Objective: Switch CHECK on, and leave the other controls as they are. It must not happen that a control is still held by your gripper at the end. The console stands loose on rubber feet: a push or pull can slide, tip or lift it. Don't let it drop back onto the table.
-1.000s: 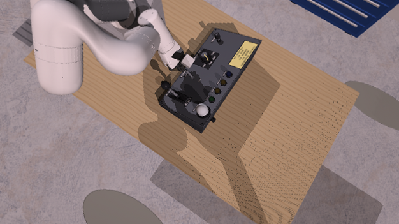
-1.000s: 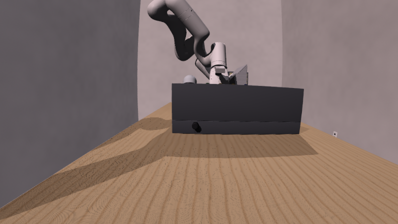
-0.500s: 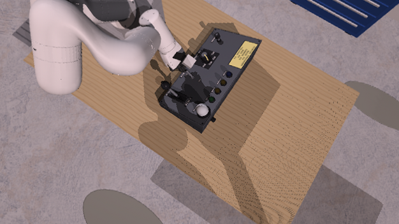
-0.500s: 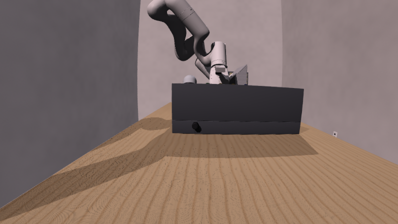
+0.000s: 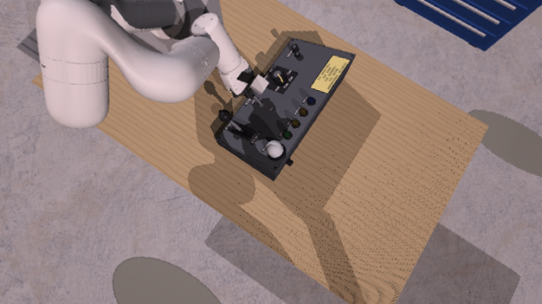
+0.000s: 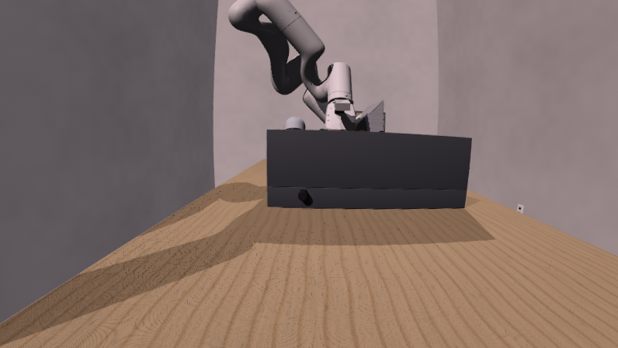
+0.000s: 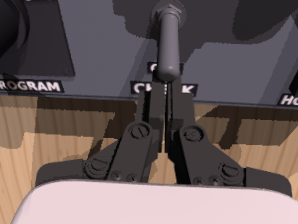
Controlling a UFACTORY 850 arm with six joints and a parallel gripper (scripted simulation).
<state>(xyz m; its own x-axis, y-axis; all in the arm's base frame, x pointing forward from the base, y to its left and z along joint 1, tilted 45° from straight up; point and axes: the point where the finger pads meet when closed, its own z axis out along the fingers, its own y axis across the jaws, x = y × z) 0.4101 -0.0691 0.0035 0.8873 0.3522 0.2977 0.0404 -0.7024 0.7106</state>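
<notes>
Right now my hand is 40 mm short of the check toggle and 20 mm above it. Round my hand: black-knobbed lever 20 mm ahead, 120 mm to the right; then dark console 70 mm ahead, 60 mm to the left, 40 mm below; then rotary selector 50 mm ahead, 120 mm to the left, 10 mm below.
</notes>
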